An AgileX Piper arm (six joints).
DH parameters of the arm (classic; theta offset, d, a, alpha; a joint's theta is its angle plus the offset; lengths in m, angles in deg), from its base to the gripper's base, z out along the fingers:
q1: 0 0.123 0 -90
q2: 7.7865 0 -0.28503 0
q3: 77.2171 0 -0.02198 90
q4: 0 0.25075 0 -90
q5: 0 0 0 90
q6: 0 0.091 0 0
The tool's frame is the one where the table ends.
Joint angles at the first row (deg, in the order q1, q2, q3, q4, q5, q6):
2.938, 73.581, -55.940, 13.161, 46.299, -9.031
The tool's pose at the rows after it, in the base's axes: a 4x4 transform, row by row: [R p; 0 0 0 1], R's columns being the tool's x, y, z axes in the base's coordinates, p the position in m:
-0.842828 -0.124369 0.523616 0.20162; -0.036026 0.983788 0.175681 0.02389; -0.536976 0.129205 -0.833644 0.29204; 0 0 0 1
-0.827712 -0.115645 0.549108 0.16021; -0.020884 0.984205 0.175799 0.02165; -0.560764 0.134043 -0.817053 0.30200; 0 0 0 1
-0.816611 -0.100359 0.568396 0.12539; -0.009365 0.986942 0.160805 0.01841; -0.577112 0.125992 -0.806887 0.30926; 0 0 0 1
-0.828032 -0.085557 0.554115 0.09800; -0.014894 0.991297 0.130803 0.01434; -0.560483 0.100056 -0.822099 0.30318; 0 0 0 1
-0.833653 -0.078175 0.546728 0.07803; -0.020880 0.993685 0.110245 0.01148; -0.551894 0.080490 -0.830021 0.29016; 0 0 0 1
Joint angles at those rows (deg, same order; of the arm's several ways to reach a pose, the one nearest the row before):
2.938, 62.434, -47.114, 11.587, 47.723, -7.434
2.935, 52.505, -43.816, 10.712, 52.494, -5.323
2.935, 44.211, -42.218, 8.939, 57.804, -2.914
2.932, 37.964, -39.606, 6.620, 62.530, -1.481
2.931, 32.717, -35.932, 5.214, 64.694, -0.982

